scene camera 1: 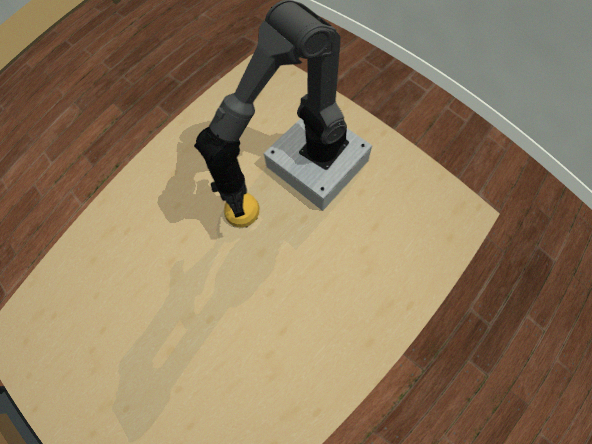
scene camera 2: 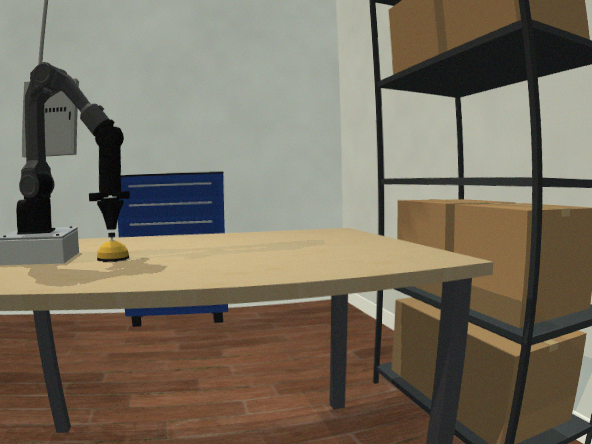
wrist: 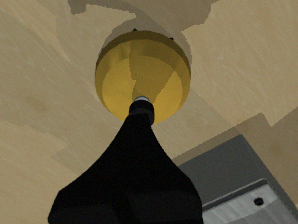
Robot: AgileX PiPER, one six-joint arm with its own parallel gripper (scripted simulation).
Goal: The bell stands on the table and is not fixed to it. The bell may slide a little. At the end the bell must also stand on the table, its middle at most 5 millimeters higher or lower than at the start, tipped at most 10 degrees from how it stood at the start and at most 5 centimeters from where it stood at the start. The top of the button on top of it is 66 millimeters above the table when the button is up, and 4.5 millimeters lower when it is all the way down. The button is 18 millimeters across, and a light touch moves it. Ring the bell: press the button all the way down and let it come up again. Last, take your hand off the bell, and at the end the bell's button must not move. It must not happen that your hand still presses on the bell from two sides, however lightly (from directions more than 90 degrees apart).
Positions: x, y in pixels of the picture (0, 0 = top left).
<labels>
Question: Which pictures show my gripper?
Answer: Scene camera 1, scene camera 2 and the wrist view: all of them.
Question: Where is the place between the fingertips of my gripper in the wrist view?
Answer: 140, 126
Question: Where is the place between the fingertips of my gripper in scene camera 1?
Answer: At 237, 199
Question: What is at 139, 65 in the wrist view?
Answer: A bell.
</labels>
